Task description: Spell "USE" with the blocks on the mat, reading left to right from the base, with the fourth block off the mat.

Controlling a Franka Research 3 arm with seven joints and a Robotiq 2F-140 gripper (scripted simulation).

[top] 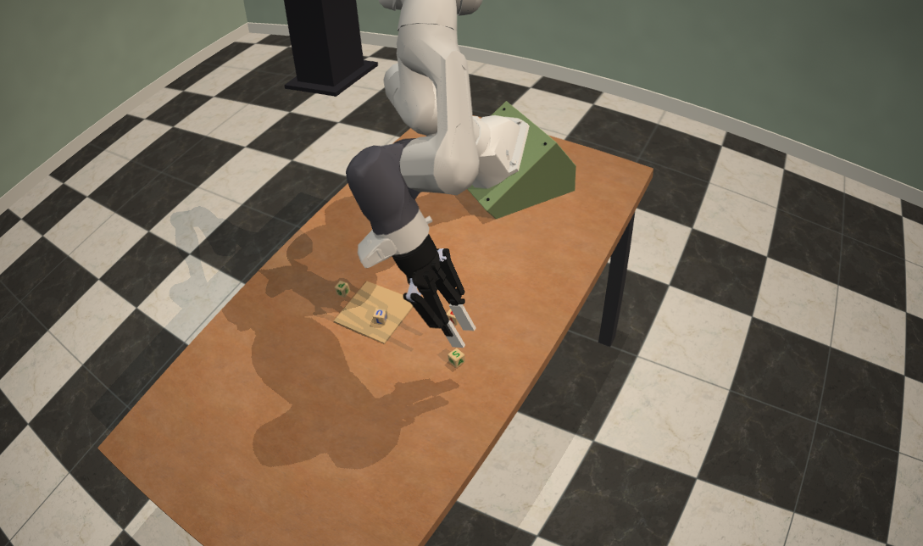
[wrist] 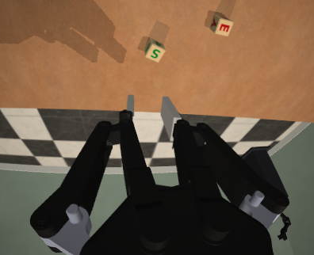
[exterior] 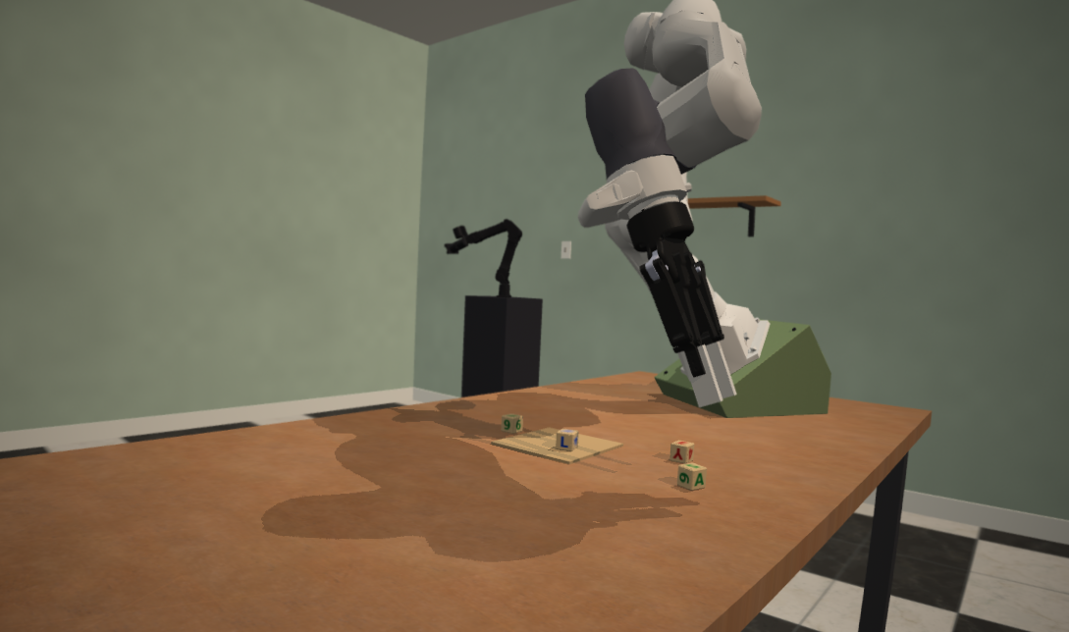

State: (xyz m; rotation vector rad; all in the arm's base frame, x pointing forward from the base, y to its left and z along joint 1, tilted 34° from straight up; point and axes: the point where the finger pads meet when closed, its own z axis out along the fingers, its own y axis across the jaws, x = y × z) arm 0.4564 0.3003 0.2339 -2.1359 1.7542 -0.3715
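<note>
Right now the U block is 40 mm behind my hand, 220 mm to the right of it and 130 mm below it. From my hand the other things lie so: E block: 120 mm behind, 80 mm to the right, 130 mm below; then mat: 60 mm behind, 250 mm to the right, 140 mm below; then S block: 20 mm behind, 20 mm to the right, 130 mm below.
</note>
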